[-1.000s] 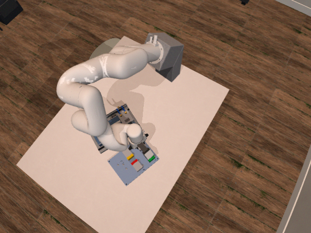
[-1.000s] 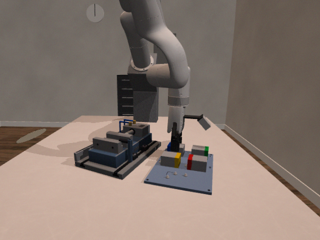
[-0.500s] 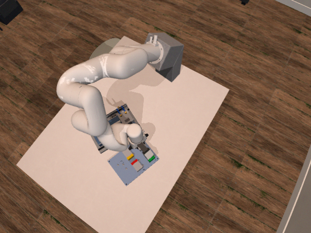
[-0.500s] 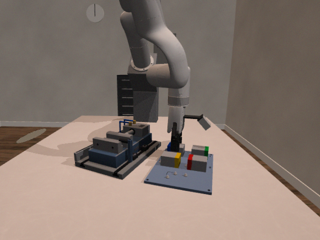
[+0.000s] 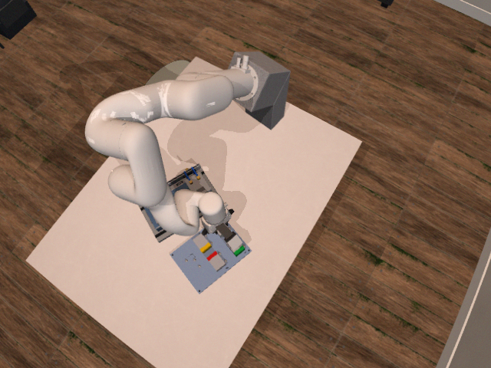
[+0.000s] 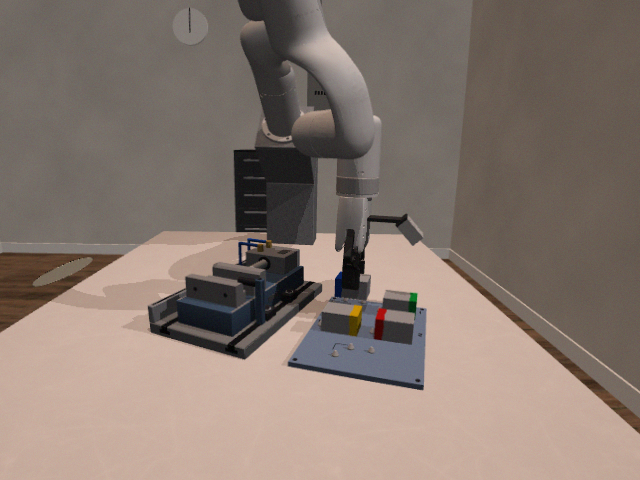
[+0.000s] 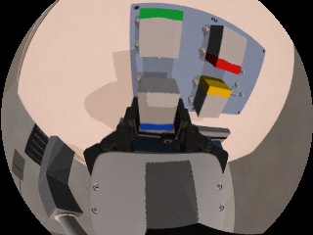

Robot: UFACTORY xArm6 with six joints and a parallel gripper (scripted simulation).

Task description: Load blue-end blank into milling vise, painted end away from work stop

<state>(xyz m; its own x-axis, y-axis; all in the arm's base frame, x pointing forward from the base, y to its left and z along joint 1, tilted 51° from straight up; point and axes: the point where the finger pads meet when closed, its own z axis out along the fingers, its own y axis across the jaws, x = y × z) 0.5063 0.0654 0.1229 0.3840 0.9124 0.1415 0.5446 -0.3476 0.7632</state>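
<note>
My gripper is now 260 mm to the left of the fixed jaw and 20 mm short of it. Also, from my hand: yellow-ended blank 70 mm ahead, 50 mm to the right, 50 mm below; then blue-ended blank 20 mm below; then green-ended blank 70 mm to the left, 50 mm below, 50 mm ahead.
</note>
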